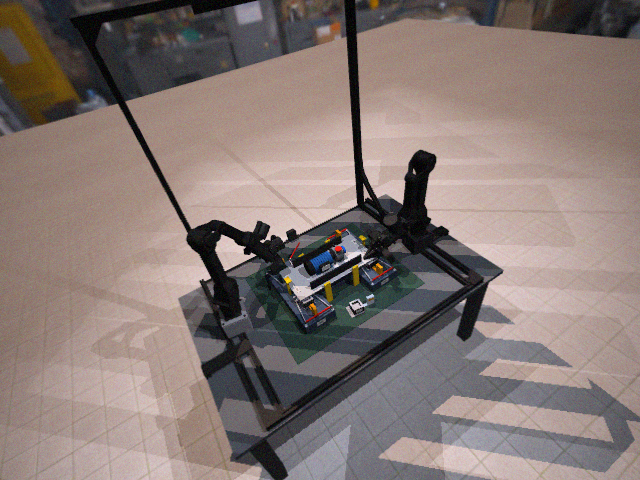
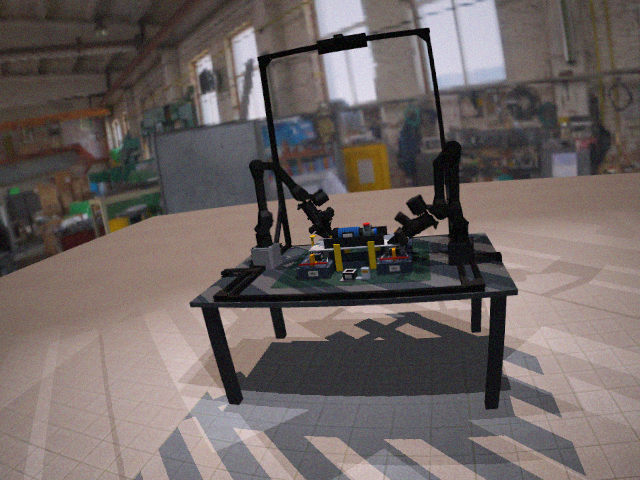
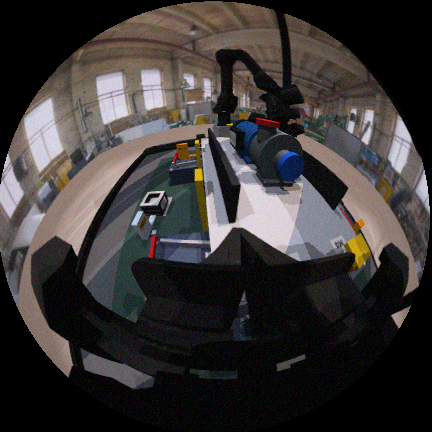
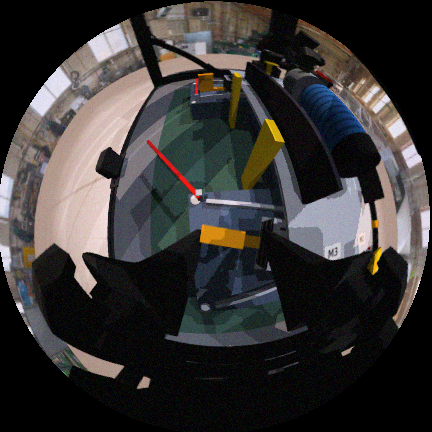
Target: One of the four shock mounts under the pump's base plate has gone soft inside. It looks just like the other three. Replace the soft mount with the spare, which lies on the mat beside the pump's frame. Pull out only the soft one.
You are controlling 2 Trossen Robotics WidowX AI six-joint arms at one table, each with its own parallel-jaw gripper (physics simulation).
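The pump sits on its pale base plate. My right gripper is partly open at the plate's rear left corner, beside label M3. An orange tab of the dark mount there shows between its fingertips, not gripped. The red bar at that corner is swung up. My left gripper is shut and empty at the plate's right end; whether it touches is unclear. Which mount is soft does not show.
A hollow black-and-white block and a small pale block with an orange patch lie on the green mat before the frame; I cannot tell which is the spare. Yellow posts stand at the plate's front edge.
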